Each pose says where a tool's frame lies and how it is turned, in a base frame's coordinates. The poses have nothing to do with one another.
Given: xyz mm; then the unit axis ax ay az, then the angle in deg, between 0 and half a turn.
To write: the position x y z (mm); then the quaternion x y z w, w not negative. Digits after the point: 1 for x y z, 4 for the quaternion.
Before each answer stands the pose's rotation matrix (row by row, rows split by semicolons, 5 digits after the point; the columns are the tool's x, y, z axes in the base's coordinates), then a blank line. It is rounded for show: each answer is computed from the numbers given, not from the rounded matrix.
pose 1, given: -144.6 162.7 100.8 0.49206 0.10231 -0.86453 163.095
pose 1, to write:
-0.48301 0.34990 -0.80267; -0.15288 -0.93631 -0.31616; -0.86217 -0.02999 0.50574

-144.6 162.7 100.8 0.4867 0.1012 -0.8551 0.1470
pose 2, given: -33.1 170.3 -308.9 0.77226 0.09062 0.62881 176.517
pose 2, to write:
0.19352 0.10163 0.97582; 0.17804 -0.98174 0.06694; 0.96481 0.16078 -0.20808

-33.1 170.3 -308.9 0.7719 0.0906 0.6285 0.0304
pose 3, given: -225.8 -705.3 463.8 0.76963 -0.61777 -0.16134 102.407
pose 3, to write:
0.50474 -0.42004 -0.75419; -0.73518 0.24878 -0.63057; 0.45249 0.87274 -0.18323

-225.8 -705.3 463.8 0.5998 -0.4815 -0.1257 0.6266
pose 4, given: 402.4 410.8 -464.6 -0.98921 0.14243 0.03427 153.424
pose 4, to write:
0.95935 -0.28223 -0.00050; -0.25157 -0.85591 0.45180; -0.12794 -0.43331 -0.89212

402.4 410.8 -464.6 -0.9627 0.1386 0.0334 0.2298
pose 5, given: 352.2 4.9 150.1 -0.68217 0.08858 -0.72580 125.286
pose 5, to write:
0.15652 0.49712 0.85344; -0.68779 -0.56528 0.45541; 0.70883 -0.65828 0.25344

352.2 4.9 150.1 -0.6059 0.0787 -0.6446 0.4595
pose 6, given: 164.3 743.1 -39.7 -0.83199 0.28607 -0.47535 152.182
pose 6, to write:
0.41998 -0.22668 0.87877; -0.67034 -0.73022 0.13201; 0.61177 -0.64451 -0.45863

164.3 743.1 -39.7 -0.8076 0.2777 -0.4614 0.2404
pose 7, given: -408.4 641.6 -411.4 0.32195 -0.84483 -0.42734 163.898
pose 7, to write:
-0.75753 -0.41479 -0.50408; -0.65183 0.43869 0.61860; -0.03545 0.79718 -0.60270

-408.4 641.6 -411.4 0.3188 -0.8365 -0.4231 0.1401
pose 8, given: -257.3 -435.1 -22.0 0.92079 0.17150 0.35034 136.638
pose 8, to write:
0.73723 0.03218 0.67487; 0.51327 -0.67623 -0.52845; 0.43937 0.73598 -0.51506

-257.3 -435.1 -22.0 0.8556 0.1594 0.3256 0.3694
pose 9, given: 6.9 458.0 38.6 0.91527 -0.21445 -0.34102 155.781
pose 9, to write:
0.68972 -0.23539 -0.68475; -0.51518 -0.82405 -0.23564; -0.50880 0.51529 -0.68963

6.9 458.0 38.6 0.8949 -0.2097 -0.3334 0.2098
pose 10, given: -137.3 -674.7 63.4 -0.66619 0.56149 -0.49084 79.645
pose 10, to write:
0.54378 0.17602 0.82056; -0.78967 0.43835 0.42928; -0.28413 -0.88140 0.37736

-137.3 -674.7 63.4 -0.4266 0.3596 -0.3143 0.7680
